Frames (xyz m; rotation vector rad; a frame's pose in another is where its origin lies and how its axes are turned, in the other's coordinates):
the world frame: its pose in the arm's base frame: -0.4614 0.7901 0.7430 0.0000 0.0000 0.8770
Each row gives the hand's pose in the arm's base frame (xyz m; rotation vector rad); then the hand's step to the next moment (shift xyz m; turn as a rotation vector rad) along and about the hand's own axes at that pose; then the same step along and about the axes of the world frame.
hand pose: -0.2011 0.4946 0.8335 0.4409 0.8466 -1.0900
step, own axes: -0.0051 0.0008 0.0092 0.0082 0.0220 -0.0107
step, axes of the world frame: -0.0003 -0.0043 0.0096 0.0202 -0.0059 -0.0149
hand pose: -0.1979 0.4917 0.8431 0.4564 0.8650 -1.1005
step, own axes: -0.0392 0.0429 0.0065 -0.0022 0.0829 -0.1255
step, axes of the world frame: 0.0493 -0.0034 0.0313 0.1128 0.0578 -0.0811
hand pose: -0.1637 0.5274 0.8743 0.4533 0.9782 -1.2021
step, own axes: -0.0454 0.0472 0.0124 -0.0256 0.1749 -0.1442
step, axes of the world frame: 0.0547 -0.0151 0.0350 0.2068 0.0363 -0.0893
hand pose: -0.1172 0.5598 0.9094 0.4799 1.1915 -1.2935
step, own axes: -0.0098 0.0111 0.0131 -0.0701 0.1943 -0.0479
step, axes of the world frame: 0.0084 -0.0150 0.0099 0.2058 -0.0468 -0.0205
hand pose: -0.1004 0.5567 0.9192 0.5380 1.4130 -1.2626
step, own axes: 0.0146 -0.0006 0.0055 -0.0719 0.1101 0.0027
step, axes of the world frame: -0.0090 -0.0044 -0.0120 0.1179 -0.0536 0.0229
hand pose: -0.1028 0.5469 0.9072 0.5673 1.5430 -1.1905
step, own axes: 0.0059 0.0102 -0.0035 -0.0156 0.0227 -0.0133
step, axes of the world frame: 0.0077 -0.0001 -0.0096 0.0302 0.0015 0.0047
